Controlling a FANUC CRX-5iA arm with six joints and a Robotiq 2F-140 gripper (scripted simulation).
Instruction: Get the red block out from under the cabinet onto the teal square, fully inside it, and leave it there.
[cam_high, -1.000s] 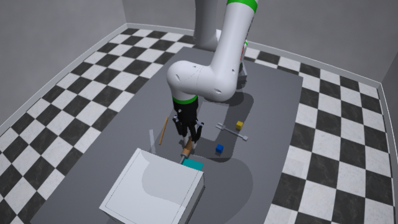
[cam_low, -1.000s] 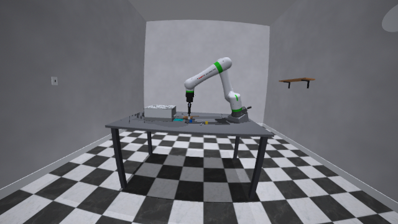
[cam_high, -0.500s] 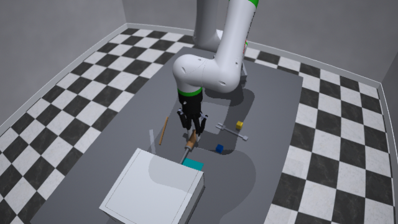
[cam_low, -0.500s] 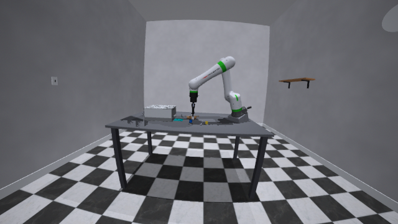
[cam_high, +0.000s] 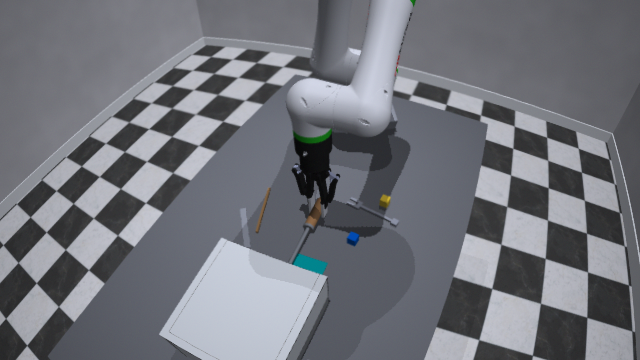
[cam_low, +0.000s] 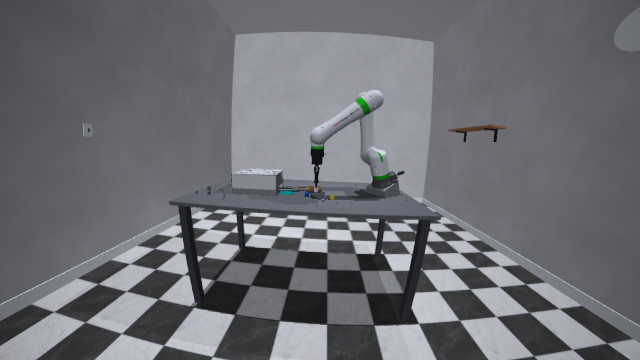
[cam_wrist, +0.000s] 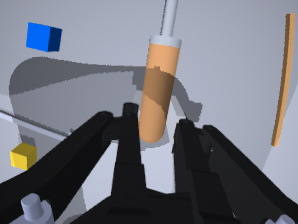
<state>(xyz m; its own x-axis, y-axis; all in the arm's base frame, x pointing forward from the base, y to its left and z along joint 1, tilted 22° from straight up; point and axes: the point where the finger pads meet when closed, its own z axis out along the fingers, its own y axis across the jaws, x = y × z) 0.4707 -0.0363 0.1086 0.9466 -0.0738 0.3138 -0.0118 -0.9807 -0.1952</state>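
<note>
My hand is 13 cm to the right of the blue cube, 6 cm short of it and 2 cm above it. The rest, counted from my hand: thin wooden stick 16 cm to the right, 5 cm ahead, 3 cm below; then hook tool 14 cm ahead, 3 cm to the left, 2 cm below; then grey fork-ended tool 15 cm to the left, 6 cm behind, 3 cm below.
</note>
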